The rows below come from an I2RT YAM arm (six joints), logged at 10 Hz.
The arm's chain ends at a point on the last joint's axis. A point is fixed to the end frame.
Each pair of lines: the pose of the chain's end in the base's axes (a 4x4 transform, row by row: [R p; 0 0 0 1], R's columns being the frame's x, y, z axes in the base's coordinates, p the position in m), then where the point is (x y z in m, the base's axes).
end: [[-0.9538 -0.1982 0.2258 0.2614], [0.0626 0.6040 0.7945 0.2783], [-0.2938 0.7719 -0.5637 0.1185], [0 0 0 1]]
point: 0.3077 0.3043 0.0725
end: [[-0.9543 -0.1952 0.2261 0.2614], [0.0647 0.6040 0.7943 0.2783], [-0.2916 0.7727 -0.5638 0.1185], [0 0 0 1]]
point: 0.3076 0.3042 0.0724
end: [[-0.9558 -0.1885 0.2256 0.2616], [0.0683 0.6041 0.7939 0.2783], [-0.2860 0.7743 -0.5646 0.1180], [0 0 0 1]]
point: 0.3076 0.3041 0.0717
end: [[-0.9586 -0.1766 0.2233 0.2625], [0.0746 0.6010 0.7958 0.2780], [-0.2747 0.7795 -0.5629 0.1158], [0 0 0 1]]
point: 0.3081 0.3038 0.0691
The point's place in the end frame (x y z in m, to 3 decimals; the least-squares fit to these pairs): -0.029 -0.029 0.057
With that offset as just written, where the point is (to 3 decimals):
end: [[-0.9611 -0.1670 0.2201 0.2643], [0.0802 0.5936 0.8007 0.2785], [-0.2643 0.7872 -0.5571 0.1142], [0 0 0 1]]
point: 0.310 0.305 0.067
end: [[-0.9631 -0.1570 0.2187 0.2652], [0.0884 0.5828 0.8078 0.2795], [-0.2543 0.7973 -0.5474 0.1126], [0 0 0 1]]
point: 0.310 0.306 0.066
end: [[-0.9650 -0.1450 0.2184 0.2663], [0.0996 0.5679 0.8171 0.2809], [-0.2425 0.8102 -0.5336 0.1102], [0 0 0 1]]
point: 0.311 0.308 0.063
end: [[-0.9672 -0.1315 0.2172 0.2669], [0.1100 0.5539 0.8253 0.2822], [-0.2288 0.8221 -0.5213 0.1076], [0 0 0 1]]
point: 0.311 0.310 0.061
